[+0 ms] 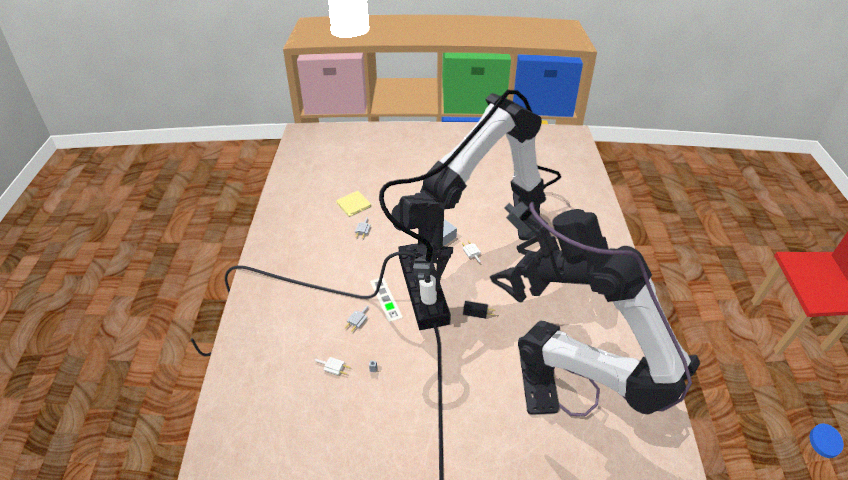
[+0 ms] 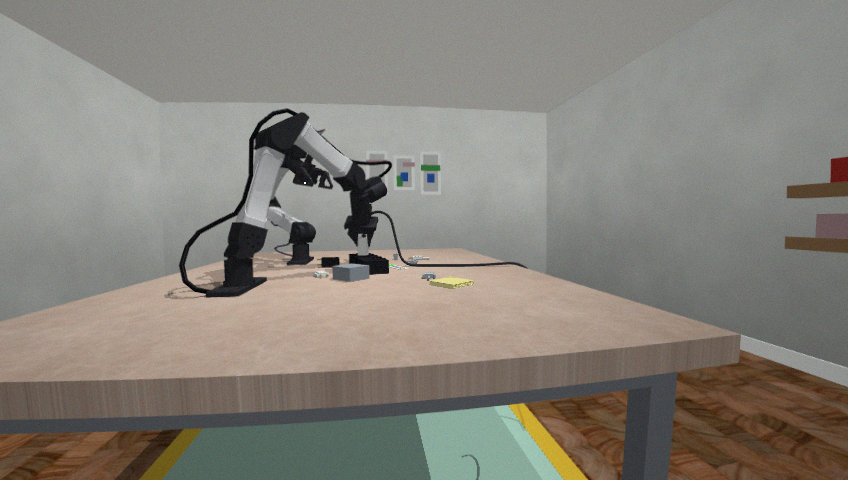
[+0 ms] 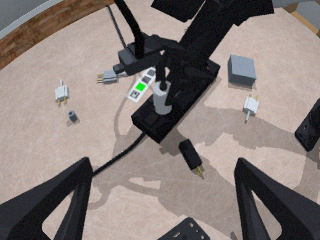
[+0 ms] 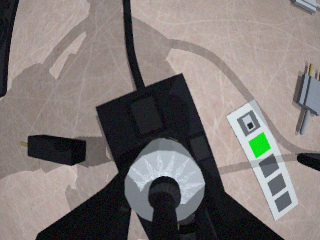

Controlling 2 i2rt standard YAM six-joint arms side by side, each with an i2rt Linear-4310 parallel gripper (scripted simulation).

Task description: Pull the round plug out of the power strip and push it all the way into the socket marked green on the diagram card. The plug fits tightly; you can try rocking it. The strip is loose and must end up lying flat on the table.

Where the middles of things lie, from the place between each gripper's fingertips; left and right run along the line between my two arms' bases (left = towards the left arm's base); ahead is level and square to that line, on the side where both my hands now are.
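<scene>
The grey box point(image 3: 241, 70) is 25 cm to the right of my right hand point(image 2: 363, 245), 1 cm behind it and 6 cm below it. As for the diagram card point(image 4: 248, 123), I see it 11 cm ahead of my right hand, 2 cm to the right of it and 8 cm below it, whereas the black plug point(image 4: 67, 151) is 13 cm behind that same hand, 1 cm to the left of it and 6 cm below it. The white round plug point(image 4: 164, 172) is 1 cm below my right hand.
Counting from my left hand point(image 2: 323, 186) instead, I find the grey box 36 cm to the right, 15 cm ahead and 27 cm below, and the diagram card 13 cm to the right, 27 cm ahead and 29 cm below. The black plug is 10 cm to the right of my left hand, 3 cm ahead of it and 27 cm below it. The white round plug is 11 cm to the right of my left hand, 16 cm ahead of it and 22 cm below it.
</scene>
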